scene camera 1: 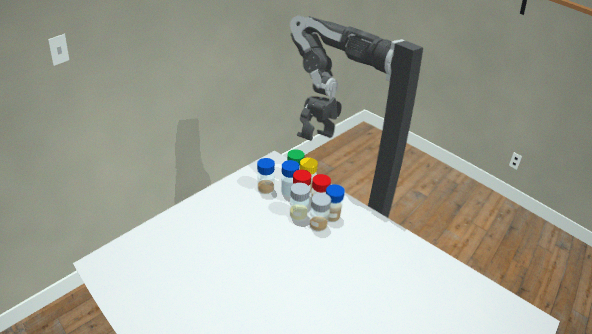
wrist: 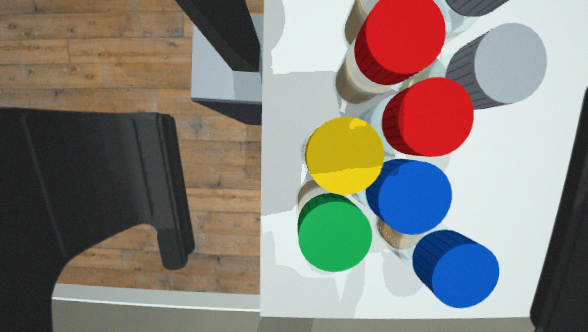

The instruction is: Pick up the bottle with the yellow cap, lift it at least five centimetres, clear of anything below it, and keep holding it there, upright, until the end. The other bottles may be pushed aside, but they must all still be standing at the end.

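The bottle with the yellow cap [scene camera 1: 309, 164] [wrist: 345, 156] stands upright among the other bottles near the table's edge. A green-capped bottle [scene camera 1: 295, 156] [wrist: 335, 236] stands close on one side. A blue-capped bottle [scene camera 1: 290, 168] [wrist: 415, 197] and a red-capped bottle [scene camera 1: 302, 177] [wrist: 435, 116] stand close on its inner side. In the scene view, neighbours hide most of its body. My gripper [scene camera 1: 316, 135] [wrist: 319, 199] is open and empty, above the bottles. In the wrist view its fingers stand wide at left and right, with several caps in the gap between them.
Another blue cap [scene camera 1: 266, 166] [wrist: 465, 275], a second red cap [scene camera 1: 321, 182] [wrist: 405, 35], two grey caps [scene camera 1: 300, 191] [wrist: 510, 62] and a third blue cap [scene camera 1: 335, 193] top standing bottles on the white table [scene camera 1: 225, 270] [wrist: 510, 175]. A dark post [scene camera 1: 397, 130] rises beyond the table's edge.
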